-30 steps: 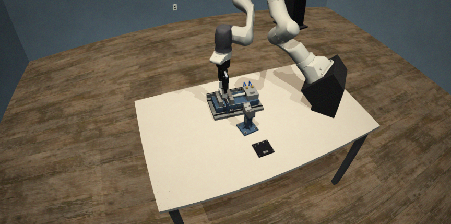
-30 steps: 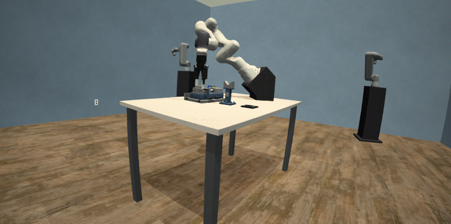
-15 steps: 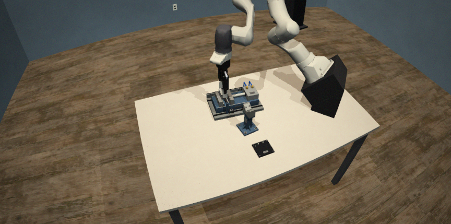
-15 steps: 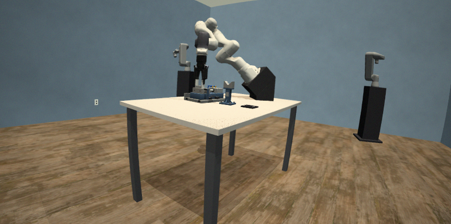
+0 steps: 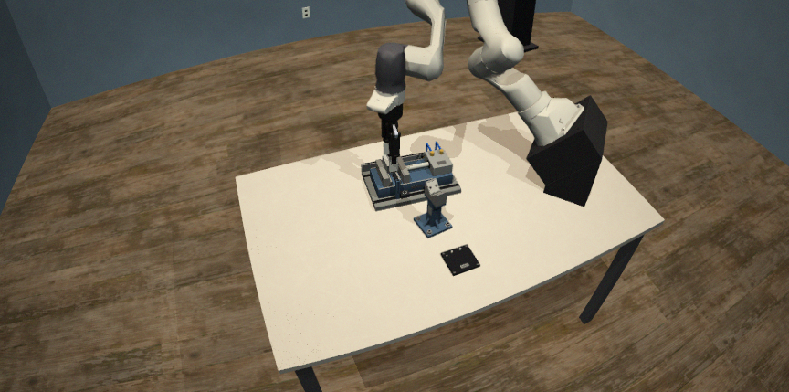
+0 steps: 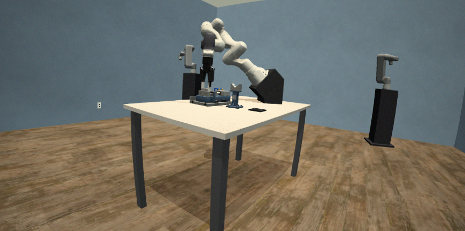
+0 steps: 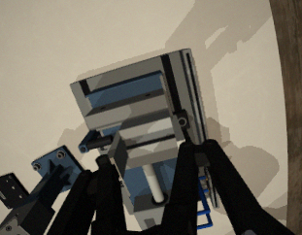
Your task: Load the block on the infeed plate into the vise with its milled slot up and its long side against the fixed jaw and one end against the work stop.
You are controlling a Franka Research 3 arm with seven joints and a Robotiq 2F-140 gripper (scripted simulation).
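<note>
Right now my hand is 2 cm above the part. Also, from my hand: black infeed plate (2 cm ahead, 39 cm to the left, 12 cm below); then vise (6 cm behind, 4 cm to the left, 8 cm below); then air cylinder (15 cm behind, 7 cm to the left, 4 cm below).
</note>
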